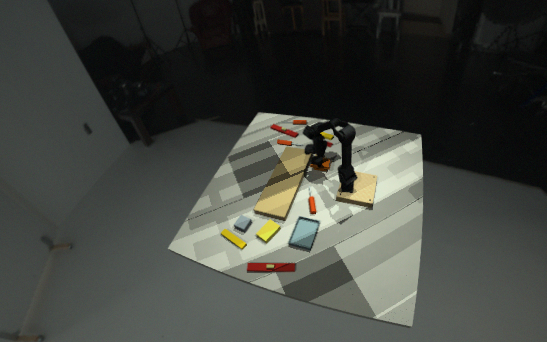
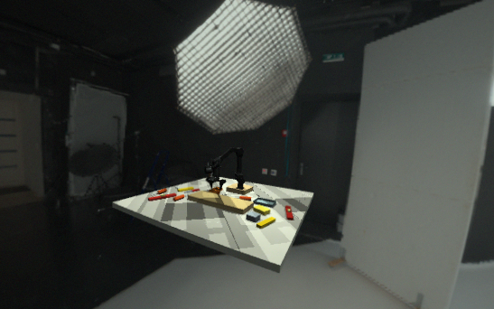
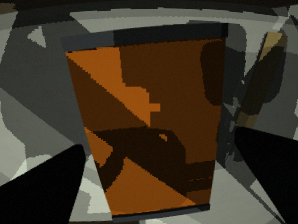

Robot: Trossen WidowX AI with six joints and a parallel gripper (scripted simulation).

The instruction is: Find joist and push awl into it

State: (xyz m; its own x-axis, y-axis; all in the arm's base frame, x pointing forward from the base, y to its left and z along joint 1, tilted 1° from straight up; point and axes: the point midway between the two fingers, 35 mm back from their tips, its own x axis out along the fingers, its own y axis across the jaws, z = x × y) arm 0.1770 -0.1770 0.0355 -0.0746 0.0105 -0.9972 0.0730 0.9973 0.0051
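Now: the stud finder 40 mm below my gripper tip and 10 mm behind it. The rest, counted from my gripper tip: blue-grey tray (470 mm to the left, 40 mm below, 20 mm ahead); yellow block (490 mm to the left, 210 mm ahead, 40 mm below); awl (80 mm to the right, 40 mm below, 20 mm behind).
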